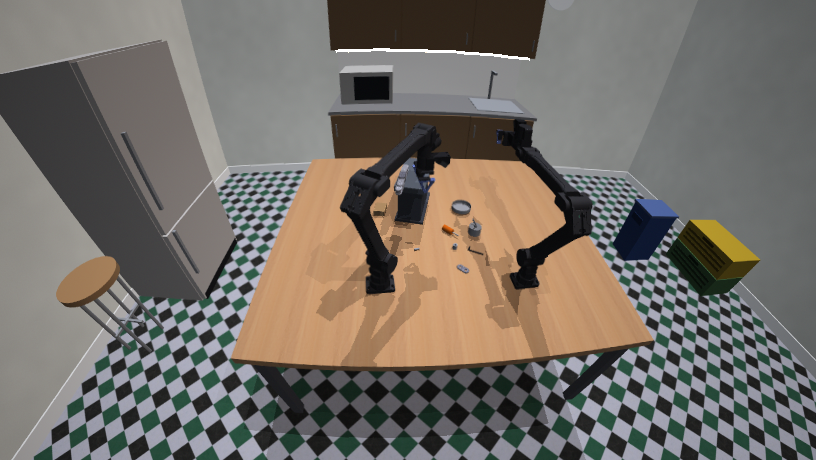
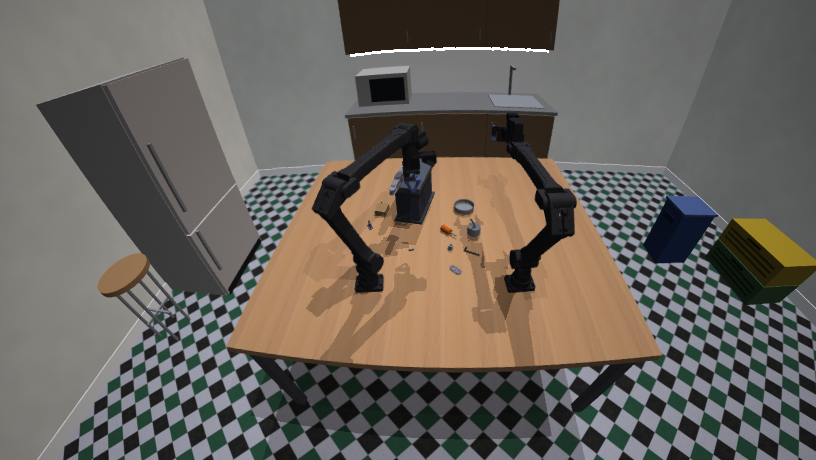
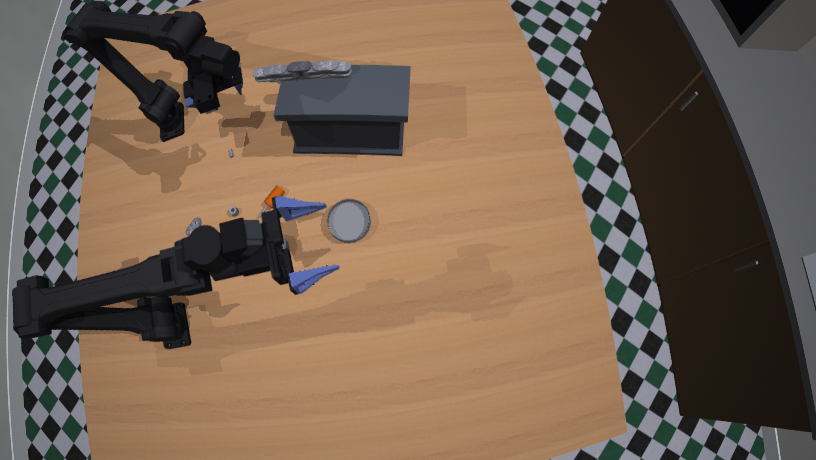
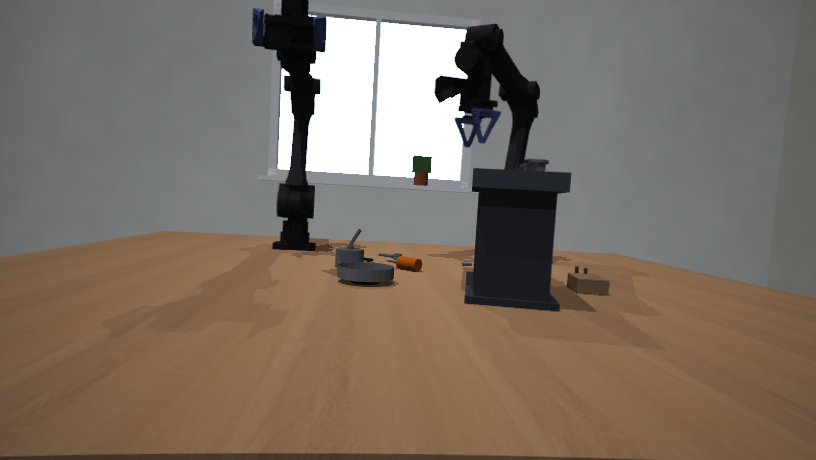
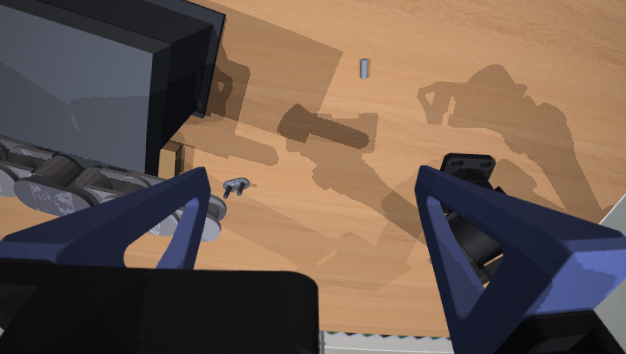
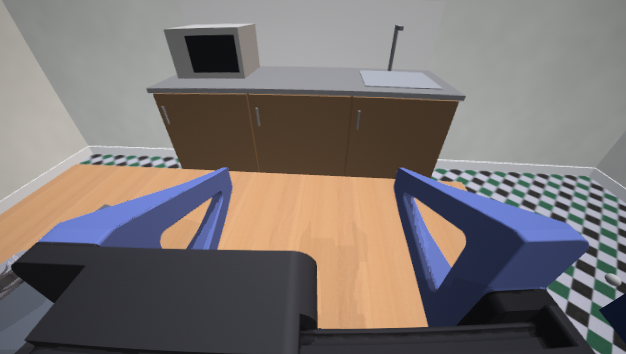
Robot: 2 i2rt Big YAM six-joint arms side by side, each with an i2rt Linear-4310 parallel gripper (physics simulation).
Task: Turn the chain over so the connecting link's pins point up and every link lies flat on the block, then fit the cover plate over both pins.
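Places are measured from the left arm's base along level axes (x left, y back, z up), in centimetres.
Pixels of known places: left gripper, fingertip midpoint: (image 1: 422, 186) (image 2: 412, 186) (image 3: 222, 100) (image 4: 474, 145) (image 5: 312, 178); right gripper, fingertip midpoint: (image 1: 505, 131) (image 3: 332, 235) (image 4: 287, 19) (image 6: 313, 177); left arm's base, link origin: (image 1: 380, 285) (image 2: 369, 284) (image 3: 172, 123); right arm's base, link origin: (image 1: 524, 280) (image 2: 519, 284) (image 3: 175, 326) (image 4: 294, 248).
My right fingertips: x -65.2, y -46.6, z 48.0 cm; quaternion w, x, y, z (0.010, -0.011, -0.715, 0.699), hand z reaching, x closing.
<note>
Ahead of a thing's pixels: the offset from my right fingertips to its top centre.
The dark block @(dx +42.8, dy -8.2, dz -26.0 cm) (image 3: 342, 97) (image 2: 414, 202) (image 4: 514, 240) stands on the table. The grey chain (image 3: 301, 69) (image 5: 55, 195) lies along one edge of its top, one end overhanging. A link plate with two pins @(dx +67.5, dy +7.2, dz -44.8 cm) (image 5: 236, 184) (image 2: 369, 225) lies on the table near that end; its pins seem to point up. A grey two-lobed plate @(dx +27.8, dy +41.7, dz -47.6 cm) (image 1: 462, 268) (image 2: 455, 269) (image 3: 193, 225), seemingly the cover plate, lies between the arm bases. My left gripper (image 5: 312, 178) (image 4: 476, 142) is open and empty above the table beside the block. My right gripper (image 6: 313, 177) (image 3: 332, 236) is open, empty and raised high.
A round dish @(dx +16.6, dy -2.3, dz -44.8 cm) (image 3: 348, 220) (image 1: 461, 207), an orange-handled tool @(dx +27.5, dy +17.2, dz -45.0 cm) (image 1: 448, 229), a grey pot with a rod @(dx +15.0, dy +17.7, dz -39.0 cm) (image 1: 474, 229), a black tool @(dx +18.2, dy +31.1, dz -47.4 cm) (image 1: 475, 250) and a small round part @(dx +28.2, dy +28.0, dz -45.6 cm) (image 1: 454, 246) lie right of the block. A small cylinder @(dx +46.5, dy +26.8, dz -47.0 cm) (image 5: 364, 68) and a brown box @(dx +61.5, dy -5.5, dz -45.0 cm) (image 4: 587, 283) lie near it.
</note>
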